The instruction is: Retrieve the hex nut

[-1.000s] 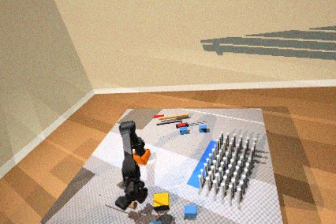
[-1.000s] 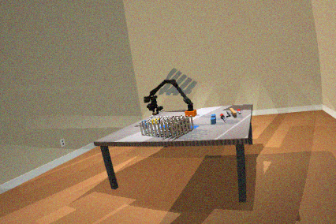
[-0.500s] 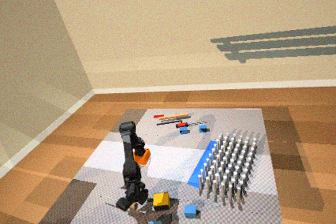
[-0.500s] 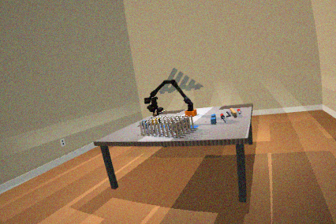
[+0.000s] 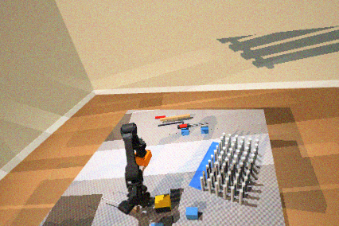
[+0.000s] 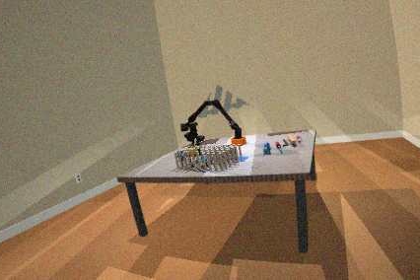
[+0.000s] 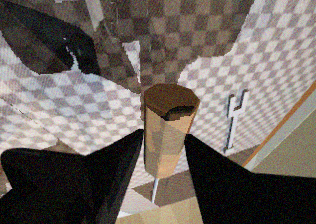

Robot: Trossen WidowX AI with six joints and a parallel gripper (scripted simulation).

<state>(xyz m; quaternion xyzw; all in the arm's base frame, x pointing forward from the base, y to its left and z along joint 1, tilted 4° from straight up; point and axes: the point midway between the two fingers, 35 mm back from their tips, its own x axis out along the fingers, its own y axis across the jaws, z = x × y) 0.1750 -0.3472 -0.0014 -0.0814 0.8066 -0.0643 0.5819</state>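
My gripper tip is 110 mm past the wooden-handled rod and 10 mm to the left of it. From my gripper tip the other things lie so: yellow block (140 mm ahead, 100 mm to the left, 30 mm below); then blue taped strip (460 mm to the left, 280 mm ahead, 50 mm below).
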